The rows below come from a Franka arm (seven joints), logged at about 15 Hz.
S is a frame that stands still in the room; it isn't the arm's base.
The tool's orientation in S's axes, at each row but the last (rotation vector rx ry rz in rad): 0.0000 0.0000 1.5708; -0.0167 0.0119 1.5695; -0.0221 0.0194 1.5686; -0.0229 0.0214 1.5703; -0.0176 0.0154 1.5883
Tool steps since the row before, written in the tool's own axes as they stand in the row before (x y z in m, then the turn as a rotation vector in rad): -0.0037 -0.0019 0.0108 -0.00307 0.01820 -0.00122; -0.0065 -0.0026 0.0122 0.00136 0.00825 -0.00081; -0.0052 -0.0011 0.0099 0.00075 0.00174 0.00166; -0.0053 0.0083 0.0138 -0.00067 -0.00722 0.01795; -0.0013 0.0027 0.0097 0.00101 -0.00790 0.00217
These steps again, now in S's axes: 0.0019 -0.0037 0.0108 -0.01820 -0.00307 -0.00122; 0.0026 -0.0063 0.0123 -0.00825 0.00136 -0.00086; 0.0011 -0.0049 0.0100 -0.00174 0.00080 0.00164; -0.0083 -0.0049 0.0139 0.00720 -0.00017 0.01797; -0.0027 -0.0011 0.0097 0.00788 0.00119 0.00216
